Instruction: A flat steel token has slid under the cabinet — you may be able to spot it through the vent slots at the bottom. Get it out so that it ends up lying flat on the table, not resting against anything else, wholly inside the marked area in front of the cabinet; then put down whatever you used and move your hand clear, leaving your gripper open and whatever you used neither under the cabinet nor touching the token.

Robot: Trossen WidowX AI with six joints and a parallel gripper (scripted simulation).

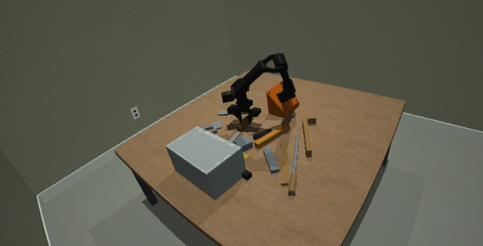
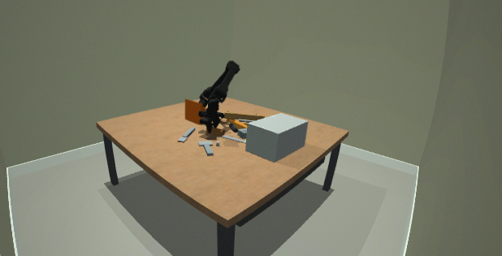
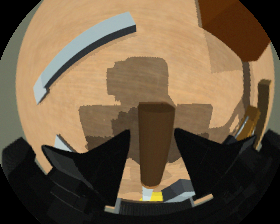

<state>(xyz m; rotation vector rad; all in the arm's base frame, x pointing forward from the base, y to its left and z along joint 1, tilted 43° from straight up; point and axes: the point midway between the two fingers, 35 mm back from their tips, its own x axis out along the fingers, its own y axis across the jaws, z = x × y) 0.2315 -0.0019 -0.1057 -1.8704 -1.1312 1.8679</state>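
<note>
My gripper tip is now 140 mm short of the grey block, 140 mm to the right of it and 10 mm below it. The rest, counted from my gripper tip: wooden stick 100 mm ahead, 370 mm to the left; then orange bar 210 mm to the left, 10 mm above; then grey t-piece 150 mm ahead, 150 mm to the right.
</note>
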